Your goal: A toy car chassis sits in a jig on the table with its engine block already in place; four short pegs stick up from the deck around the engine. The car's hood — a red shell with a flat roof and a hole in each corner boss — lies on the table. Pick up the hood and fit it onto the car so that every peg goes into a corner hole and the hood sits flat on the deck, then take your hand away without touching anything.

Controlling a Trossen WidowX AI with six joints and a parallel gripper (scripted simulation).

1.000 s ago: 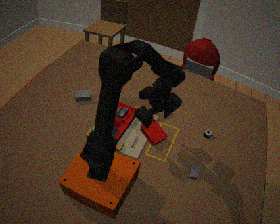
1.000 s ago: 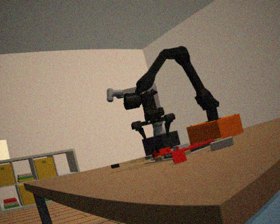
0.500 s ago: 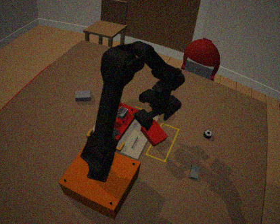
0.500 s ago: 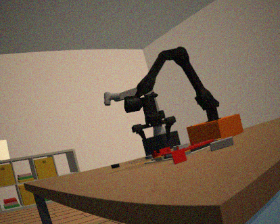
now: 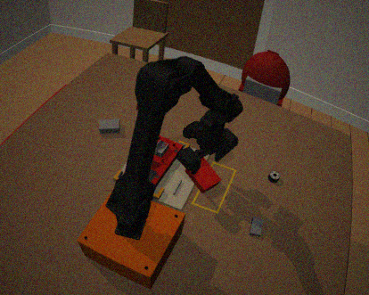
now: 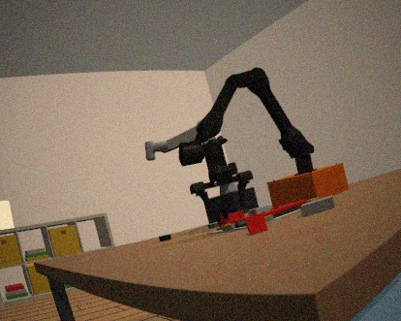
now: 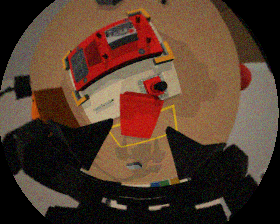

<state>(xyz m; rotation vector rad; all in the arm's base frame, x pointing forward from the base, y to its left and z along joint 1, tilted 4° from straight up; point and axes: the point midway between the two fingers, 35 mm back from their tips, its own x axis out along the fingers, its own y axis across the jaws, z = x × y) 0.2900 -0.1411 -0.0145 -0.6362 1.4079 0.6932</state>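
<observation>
Now: gripper tip 30 mm above the red hood. Also, from my gripper tip: grey engine block: 60 mm ahead, 160 mm to the left, 30 mm below; small black-and-white ring: 60 mm ahead, 240 mm to the right, 40 mm below.
</observation>
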